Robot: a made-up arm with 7 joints. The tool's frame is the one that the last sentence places.
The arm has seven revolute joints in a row. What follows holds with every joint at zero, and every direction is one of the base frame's. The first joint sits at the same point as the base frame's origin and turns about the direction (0.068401, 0.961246, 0.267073), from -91.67 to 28.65 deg. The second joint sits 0.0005 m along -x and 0.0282 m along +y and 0.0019 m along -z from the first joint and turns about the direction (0.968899, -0.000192, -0.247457), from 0.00 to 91.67 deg. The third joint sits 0.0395 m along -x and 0.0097 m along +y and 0.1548 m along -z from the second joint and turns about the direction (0.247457, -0.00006, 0.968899), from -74.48 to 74.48 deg. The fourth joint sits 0.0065 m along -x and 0.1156 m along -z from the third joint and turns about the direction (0.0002, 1, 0.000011), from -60.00 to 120.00 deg. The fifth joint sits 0.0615 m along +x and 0.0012 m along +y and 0.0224 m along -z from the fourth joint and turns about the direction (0.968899, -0.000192, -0.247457), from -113.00 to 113.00 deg. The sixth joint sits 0.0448 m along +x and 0.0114 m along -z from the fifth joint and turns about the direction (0.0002, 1, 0.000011), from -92.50 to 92.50 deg. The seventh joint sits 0.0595 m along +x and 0.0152 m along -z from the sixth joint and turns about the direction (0.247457, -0.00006, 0.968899), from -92.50 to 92.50 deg. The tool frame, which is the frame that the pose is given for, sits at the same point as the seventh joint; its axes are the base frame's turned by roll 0.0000, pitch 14.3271 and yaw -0.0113 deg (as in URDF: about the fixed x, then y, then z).
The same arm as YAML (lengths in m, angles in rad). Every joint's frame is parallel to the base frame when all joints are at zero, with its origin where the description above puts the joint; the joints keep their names.
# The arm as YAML. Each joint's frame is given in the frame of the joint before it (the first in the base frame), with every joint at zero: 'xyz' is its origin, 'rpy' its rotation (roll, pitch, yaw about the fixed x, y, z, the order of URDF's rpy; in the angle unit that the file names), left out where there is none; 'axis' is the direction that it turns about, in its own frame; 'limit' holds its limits. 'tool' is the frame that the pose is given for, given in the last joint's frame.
units:
  length: m
  angle: rad
joints:
  - name: joint 1
    type: revolute
    origin:
      xyz: [0.0, 0.0, 0.0]
    axis: [0.068403, 0.961235, 0.26711]
    limit:
      lower: -1.5999
      upper: 0.5
  - name: joint 2
    type: revolute
    origin:
      xyz: [-0.0005, 0.0282, -0.0019]
    axis: [0.968889, -0.0002, -0.247497]
    limit:
      lower: 0.0
      upper: 1.5999
  - name: joint 3
    type: revolute
    origin:
      xyz: [-0.0395, 0.0097, -0.1548]
    axis: [0.247497, -0.0001, 0.968889]
    limit:
      lower: -1.2999
      upper: 1.2999
  - name: joint 4
    type: revolute
    origin:
      xyz: [-0.0065, 0.0, -0.1156]
    axis: [0.0002, 1.0, 0.0]
    limit:
      lower: -1.0472
      upper: 2.0944
  - name: joint 5
    type: revolute
    origin:
      xyz: [0.0615, 0.0012, -0.0224]
    axis: [0.968889, -0.0002, -0.247497]
    limit:
      lower: -1.9722
      upper: 1.9722
  - name: joint 6
    type: revolute
    origin:
      xyz: [0.0448, 0.0, -0.0114]
    axis: [0.0002, 1.0, 0.0]
    limit:
      lower: -1.6144
      upper: 1.6144
  - name: joint 7
    type: revolute
    origin:
      xyz: [0.0595, 0.0, -0.0152]
    axis: [0.247497, -0.0001, 0.968889]
    limit:
      lower: -1.6144
      upper: 1.6144
tool:
  origin:
    xyz: [0.0, 0.0, 0.0]
    rpy: [0.0, 0.2501, -0.0002]

